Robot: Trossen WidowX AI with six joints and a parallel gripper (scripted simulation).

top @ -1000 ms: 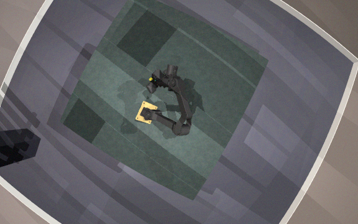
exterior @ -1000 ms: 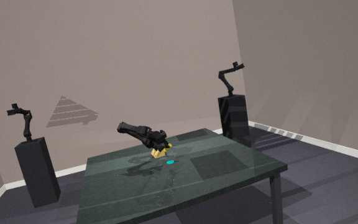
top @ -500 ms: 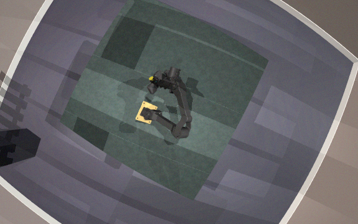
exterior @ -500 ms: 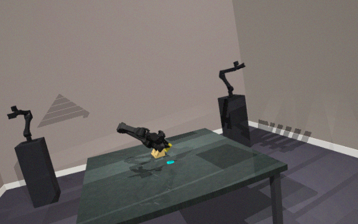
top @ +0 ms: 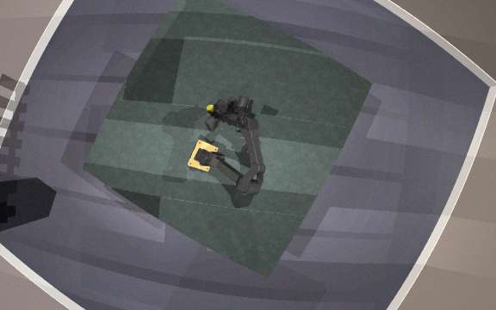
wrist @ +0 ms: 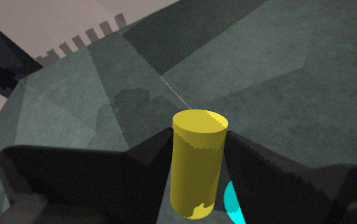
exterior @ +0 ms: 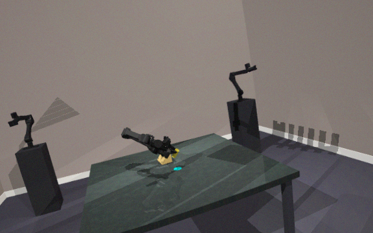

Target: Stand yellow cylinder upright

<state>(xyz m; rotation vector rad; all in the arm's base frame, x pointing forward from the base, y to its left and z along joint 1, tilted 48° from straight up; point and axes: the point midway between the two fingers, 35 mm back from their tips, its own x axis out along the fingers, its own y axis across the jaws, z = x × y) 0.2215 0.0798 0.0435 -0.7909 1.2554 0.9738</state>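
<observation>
The cyan circle is 20 mm ahead of my gripper tip, 20 mm to the right of it and 130 mm below it. From my gripper tip the other things lie so: yellow tall cylinder 10 mm behind, 10 mm to the right, 20 mm below.
</observation>
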